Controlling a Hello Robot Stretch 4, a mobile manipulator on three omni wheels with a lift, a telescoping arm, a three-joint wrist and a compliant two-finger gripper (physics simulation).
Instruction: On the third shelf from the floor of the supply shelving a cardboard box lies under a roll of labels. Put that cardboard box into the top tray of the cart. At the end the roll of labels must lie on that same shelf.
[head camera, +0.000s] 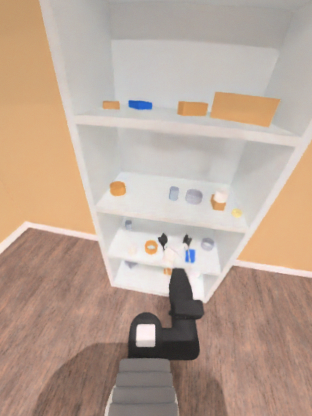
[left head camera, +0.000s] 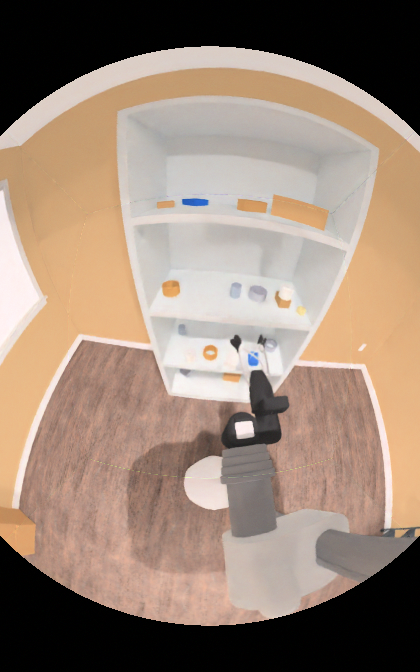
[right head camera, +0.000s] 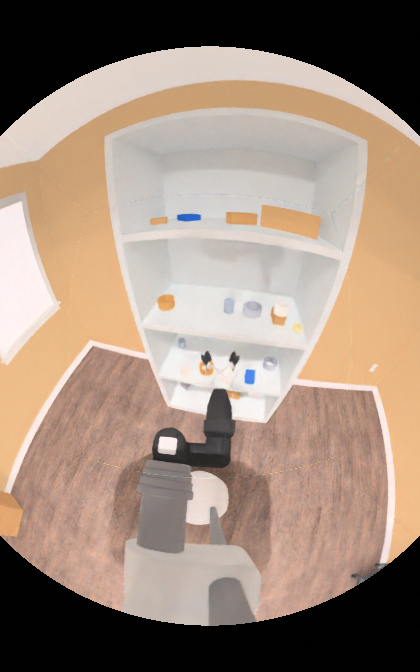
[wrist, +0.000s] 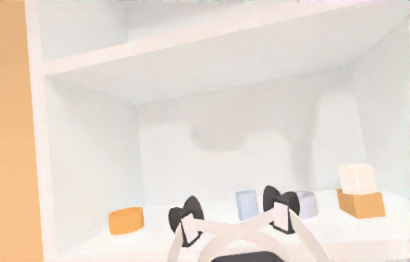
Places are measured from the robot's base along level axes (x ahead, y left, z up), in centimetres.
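Pixels of known places: gripper, between the fingertips: (head camera: 174, 234) (wrist: 232, 206).
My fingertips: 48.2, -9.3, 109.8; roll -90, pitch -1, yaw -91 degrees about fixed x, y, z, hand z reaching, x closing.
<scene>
Behind a point stands the place of what it marks, as x, y, z.
The cardboard box (head camera: 218, 203) @(80.3, -38.9, 101.0) (left head camera: 283, 300) (right head camera: 278, 316) (wrist: 361, 204) @(80.1, -38.6, 99.3) stands near the right end of the third shelf (head camera: 150, 207) @(80.2, -0.4, 96.3) (left head camera: 200, 310) (right head camera: 195, 324) of the shelving. The white roll of labels (head camera: 221, 194) @(81.0, -39.0, 106.7) (left head camera: 285, 291) (right head camera: 280, 308) (wrist: 357, 178) @(80.8, -39.1, 105.0) lies on top of it. My gripper (head camera: 175, 241) @(48.2, -9.3, 109.8) (left head camera: 249, 342) (right head camera: 220, 359) (wrist: 232, 206) @(48.2, -9.3, 109.8) is open and empty, in front of the shelving, left of the box and apart from it. The cart's tray is not recognisable in these views; a dark frame part (left head camera: 400, 532) (right head camera: 370, 572) shows at the lower right edge of both side head views.
On the same shelf stand an orange ring (head camera: 117, 188) @(90.9, 19.8, 101.5) (wrist: 126, 220) @(90.5, 18.8, 99.7), a blue-grey cylinder (head camera: 174, 193) @(87.7, -14.3, 101.6) (wrist: 246, 205) @(87.7, -14.0, 100.4), a grey ring (head camera: 194, 197) @(85.0, -25.9, 101.2) (wrist: 306, 204) @(84.7, -28.2, 99.6) and a yellow item (head camera: 237, 213) @(74.7, -48.7, 98.8). Boxes (head camera: 192, 108) @(92.1, -17.5, 145.1) (head camera: 245, 108) @(84.8, -38.2, 147.5) stand on the shelf above. The shelf below holds a blue item (head camera: 190, 256) @(76.6, -31.2, 54.5) and rings.
</scene>
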